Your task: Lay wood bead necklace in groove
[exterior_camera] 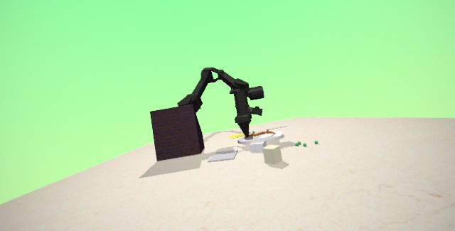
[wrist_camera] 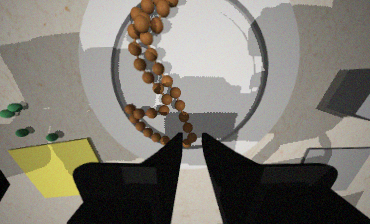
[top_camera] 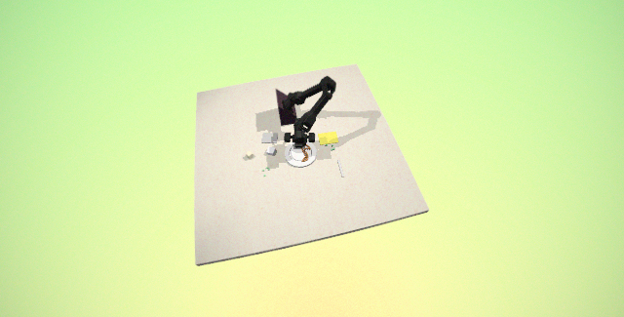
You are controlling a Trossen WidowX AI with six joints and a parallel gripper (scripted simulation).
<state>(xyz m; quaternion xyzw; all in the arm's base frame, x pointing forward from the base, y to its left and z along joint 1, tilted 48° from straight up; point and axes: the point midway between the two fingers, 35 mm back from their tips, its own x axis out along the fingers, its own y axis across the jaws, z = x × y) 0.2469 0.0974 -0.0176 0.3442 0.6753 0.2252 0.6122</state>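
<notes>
Now: the round white bead board 5 cm ahead of my gripper tip, 1 cm to the right of it and 1 cm below it. From my gripper tip the other things lie so: thin white strip: 22 cm to the left, 20 cm ahead, 1 cm below; then yellow card: 19 cm to the left, 3 cm behind, 1 cm below; then grey flat plate: 19 cm to the right, 10 cm behind, 1 cm below.
</notes>
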